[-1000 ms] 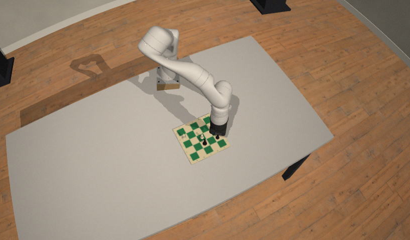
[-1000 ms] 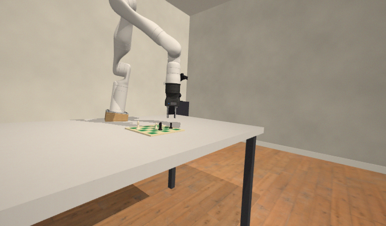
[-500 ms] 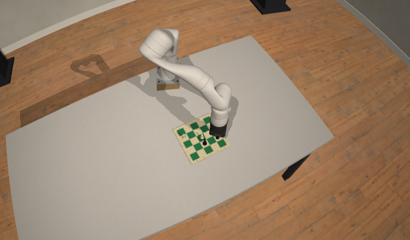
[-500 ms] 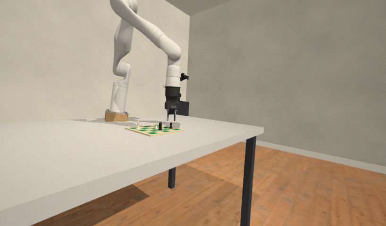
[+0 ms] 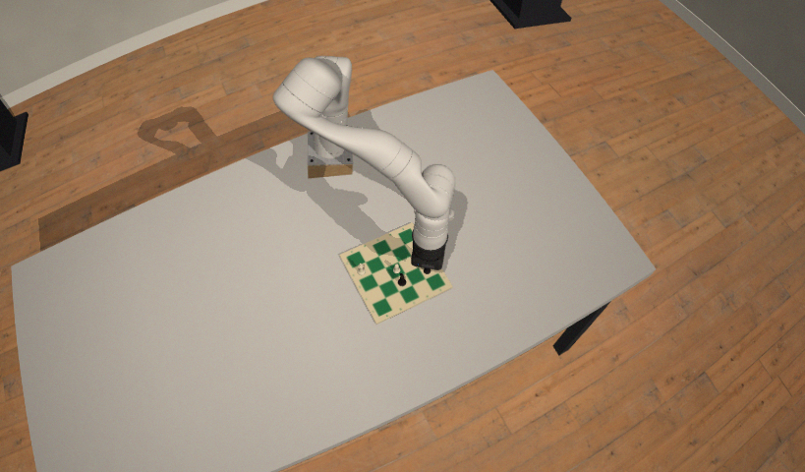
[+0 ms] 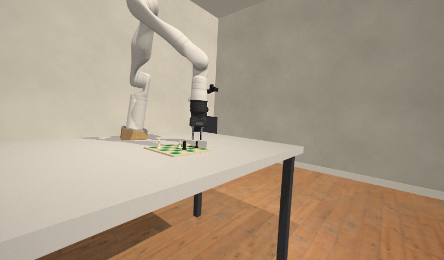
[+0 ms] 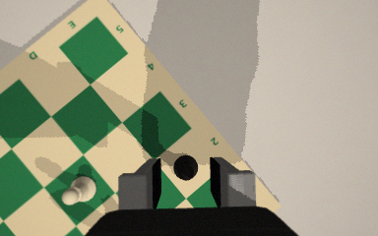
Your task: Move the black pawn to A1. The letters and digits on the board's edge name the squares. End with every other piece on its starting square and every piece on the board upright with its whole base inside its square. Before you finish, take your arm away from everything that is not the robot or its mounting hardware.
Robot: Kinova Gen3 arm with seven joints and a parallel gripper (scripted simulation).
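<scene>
Now: the black pawn 40 mm below my hand. Also, from my hand: chessboard: 30 mm behind, 80 mm to the right, 60 mm below; then black knight: 10 mm ahead, 70 mm to the right, 40 mm below; then white pawn: 30 mm behind, 70 mm to the right, 40 mm below.
</scene>
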